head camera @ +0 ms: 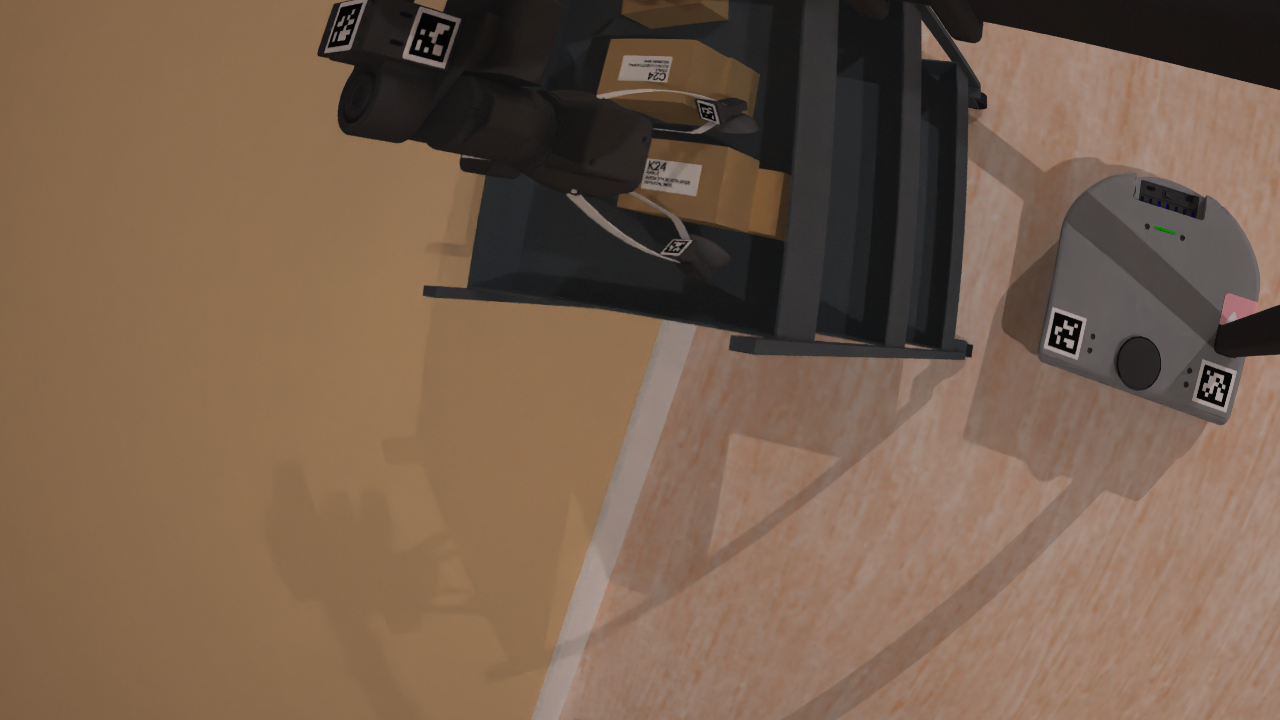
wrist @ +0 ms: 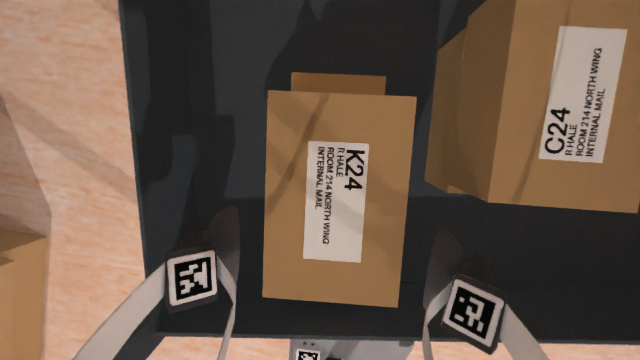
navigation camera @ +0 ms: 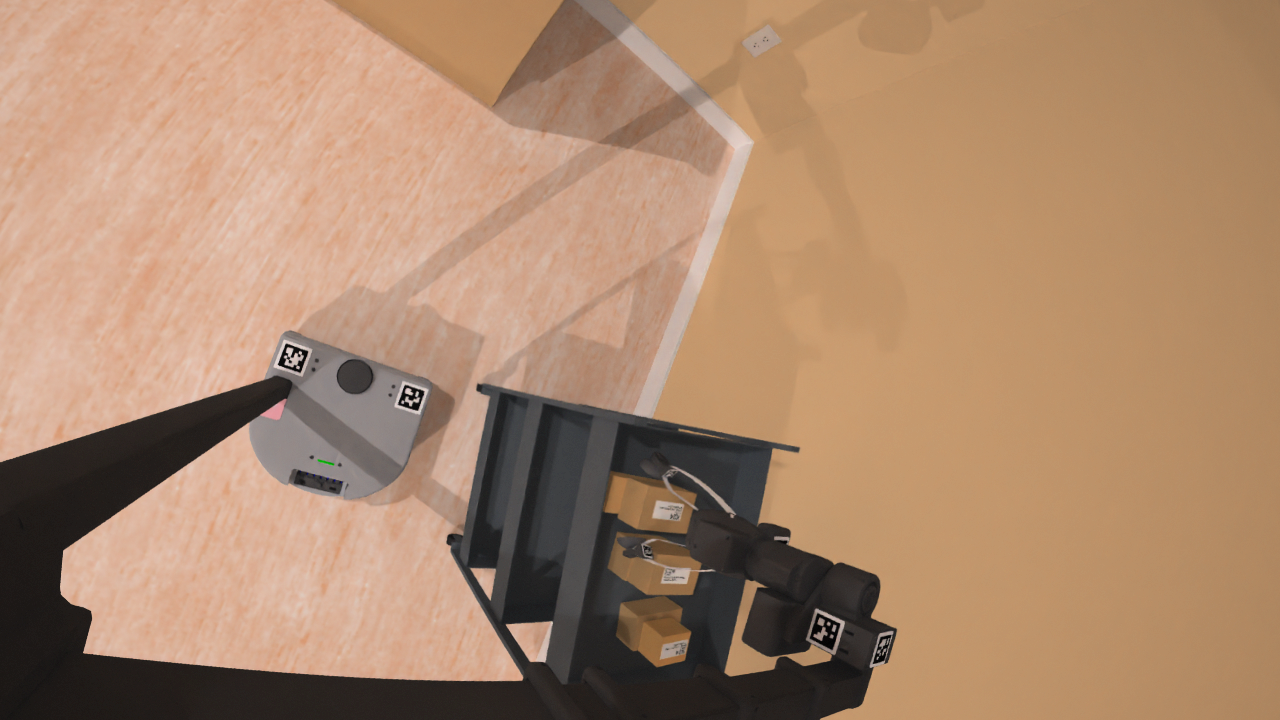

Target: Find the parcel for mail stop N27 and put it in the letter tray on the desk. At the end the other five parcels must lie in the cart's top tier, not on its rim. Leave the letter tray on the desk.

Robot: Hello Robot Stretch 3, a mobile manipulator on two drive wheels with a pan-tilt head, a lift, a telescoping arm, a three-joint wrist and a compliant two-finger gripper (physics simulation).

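Places are measured from the robot's base along level axes (x ahead, y up, z right), in centimetres.
Pixels of known places: gripper, fingertip midpoint: (head camera: 732, 190) (wrist: 332, 243) (navigation camera: 634, 501); robot's base, origin of the base link: (head camera: 1136, 361) (navigation camera: 354, 374).
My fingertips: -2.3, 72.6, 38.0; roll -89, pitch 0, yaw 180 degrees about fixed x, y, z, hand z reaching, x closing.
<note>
Ahead of a thing's pixels: the offset from my fingertips to its top centre, as dx, dy, dz. "pt": to the spot under its first point. Level surfaces: height alone.
My gripper (head camera: 723, 189) (navigation camera: 646, 504) (wrist: 332, 243) is open, with its fingers on either side of parcel K24 @[+0.2, +3.9, +3.1] (head camera: 729, 179) (navigation camera: 637, 501) (wrist: 287, 200). The wrist view shows a gap on each side. A lighter brown piece @[+0.4, -1.1, +2.7] (wrist: 338, 83) shows past K24's far end; I cannot tell if it is separate. Parcel C24 @[-9.0, +3.7, +8.4] (head camera: 675, 98) (navigation camera: 629, 565) (wrist: 525, 125) stands beside K24 in the cart's top tier @[dy -6.3] (head camera: 537, 250) (navigation camera: 733, 465) (wrist: 550, 250). A third parcel @[pt -17.2, -2.4, +11.6] (head camera: 675, 10) (navigation camera: 648, 622) stands past C24, its label unreadable. N27, the letter tray and the desk do not show.
The cart's lower tiers @[pt -5.1, -32.8, +4.0] (head camera: 850, 197) (navigation camera: 554, 483) lie towards my base (head camera: 1154, 268) (navigation camera: 340, 438), which stands beside the cart. A tan wall (head camera: 223, 358) (navigation camera: 1029, 358) rises close to the cart's other side. My arm (navigation camera: 313, 689) crosses low in the navigation view.
</note>
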